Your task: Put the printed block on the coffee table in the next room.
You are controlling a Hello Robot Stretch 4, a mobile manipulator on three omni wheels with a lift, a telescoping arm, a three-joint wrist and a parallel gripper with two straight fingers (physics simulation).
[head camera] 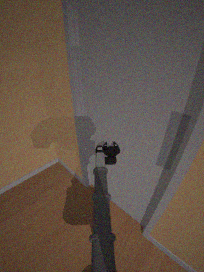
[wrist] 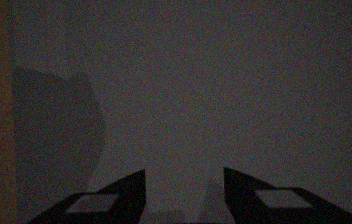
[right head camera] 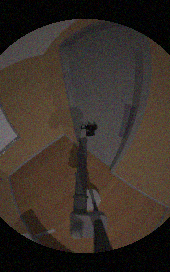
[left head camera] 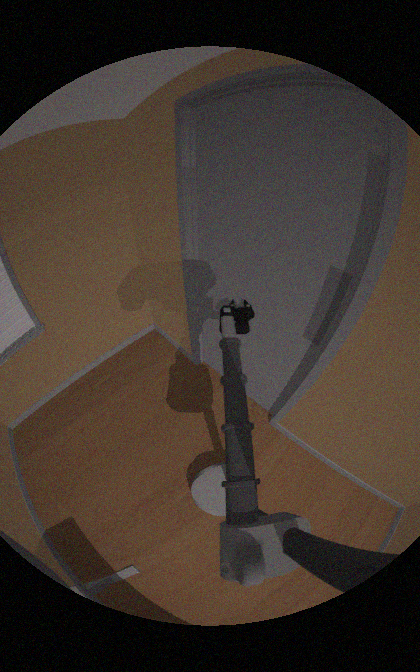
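Pixels of known places: gripper, fingertip midpoint: (head camera: 110, 142) (wrist: 184, 184) (right head camera: 91, 121) (left head camera: 238, 300); robot's base, link origin: (right head camera: 88, 198) (left head camera: 220, 487).
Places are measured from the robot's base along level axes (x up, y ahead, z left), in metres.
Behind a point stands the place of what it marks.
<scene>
The printed block and the coffee table do not show in these views. My gripper (head camera: 111, 143) @[x 0.949, y 0.946, z -0.091 m] (left head camera: 240, 302) @[x 0.949, y 0.946, z -0.091 m] (right head camera: 90, 123) @[x 0.949, y 0.946, z -0.091 m] (wrist: 184, 184) @[x 0.949, y 0.946, z -0.091 m] is open, with a clear gap between its two dark fingertips and no object between them. It is at the end of the extended arm (head camera: 101, 205) @[x 1.057, y 0.340, z 0.000 m] (left head camera: 240, 425) @[x 1.070, y 0.228, z -0.004 m] (right head camera: 81, 175) @[x 1.061, y 0.216, z -0.007 m], in front of a large flat grey door-like panel (head camera: 135, 75) @[x 1.483, y 0.877, z -0.228 m] (left head camera: 280, 200) @[x 1.515, y 0.883, z -0.221 m] (right head camera: 100, 75) @[x 1.549, y 0.887, z -0.217 m] (wrist: 200, 75) @[x 1.038, y 0.993, z -0.112 m]. The panel fills most of the wrist view behind the fingers. How far the fingertips are from it, I cannot tell.
Orange-tan walls (head camera: 30, 75) @[x 1.471, y 1.718, z 0.858 m] (left head camera: 100, 200) @[x 1.597, y 1.607, z 0.969 m] (right head camera: 30, 90) @[x 1.587, y 1.484, z 1.094 m] flank the grey panel; a wall edge (wrist: 6, 110) @[x 1.019, y 1.382, z 0.378 m] shows at the wrist view's left. The brown wooden floor (head camera: 35, 225) @[x -0.027, y 0.663, z 0.781 m] (left head camera: 100, 430) @[x -0.027, y 0.394, z 1.094 m] has pale skirting. A pale framed panel (left head camera: 12, 315) @[x 1.036, y 0.832, z 1.736 m] is at far left. Shadows fall on wall, panel and floor.
</scene>
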